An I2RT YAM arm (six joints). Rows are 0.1 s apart.
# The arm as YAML. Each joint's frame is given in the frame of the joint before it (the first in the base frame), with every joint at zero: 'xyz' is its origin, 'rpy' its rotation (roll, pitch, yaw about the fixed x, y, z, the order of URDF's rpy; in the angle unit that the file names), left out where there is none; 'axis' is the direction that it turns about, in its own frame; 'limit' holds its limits. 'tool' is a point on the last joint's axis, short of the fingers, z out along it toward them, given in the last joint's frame.
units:
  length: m
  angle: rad
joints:
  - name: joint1
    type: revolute
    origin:
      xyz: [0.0, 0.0, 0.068]
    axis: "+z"
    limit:
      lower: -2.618
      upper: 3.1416
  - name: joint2
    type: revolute
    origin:
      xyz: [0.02, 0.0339, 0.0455]
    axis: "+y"
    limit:
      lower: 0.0
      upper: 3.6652
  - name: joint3
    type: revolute
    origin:
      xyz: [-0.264, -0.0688, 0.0]
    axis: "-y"
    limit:
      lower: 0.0
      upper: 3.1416
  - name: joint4
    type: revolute
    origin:
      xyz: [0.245, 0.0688, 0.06]
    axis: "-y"
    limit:
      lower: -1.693
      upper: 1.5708
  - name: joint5
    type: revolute
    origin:
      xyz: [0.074, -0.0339, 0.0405]
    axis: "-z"
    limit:
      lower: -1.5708
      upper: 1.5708
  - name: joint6
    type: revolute
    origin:
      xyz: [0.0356, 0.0, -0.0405]
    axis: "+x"
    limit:
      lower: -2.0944
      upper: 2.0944
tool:
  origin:
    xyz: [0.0, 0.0, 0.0]
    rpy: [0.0, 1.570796, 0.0]
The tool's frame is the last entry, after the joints.
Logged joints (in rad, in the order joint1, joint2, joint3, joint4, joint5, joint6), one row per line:
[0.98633, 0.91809, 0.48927, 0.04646, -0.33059, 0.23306]
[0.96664, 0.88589, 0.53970, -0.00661, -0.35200, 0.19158]
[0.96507, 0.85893, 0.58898, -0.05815, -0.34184, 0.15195]
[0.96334, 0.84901, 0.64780, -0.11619, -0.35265, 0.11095]
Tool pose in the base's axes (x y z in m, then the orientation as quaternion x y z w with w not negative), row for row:
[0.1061, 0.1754, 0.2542, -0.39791, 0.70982, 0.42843, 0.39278]
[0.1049, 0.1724, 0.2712, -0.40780, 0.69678, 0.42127, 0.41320]
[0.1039, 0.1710, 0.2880, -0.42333, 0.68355, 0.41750, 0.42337]
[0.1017, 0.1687, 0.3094, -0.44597, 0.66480, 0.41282, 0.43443]
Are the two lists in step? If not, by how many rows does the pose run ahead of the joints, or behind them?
The pose runs 1 row ahead of the joints: the pose in row i belongs to the joints in row i + 1.
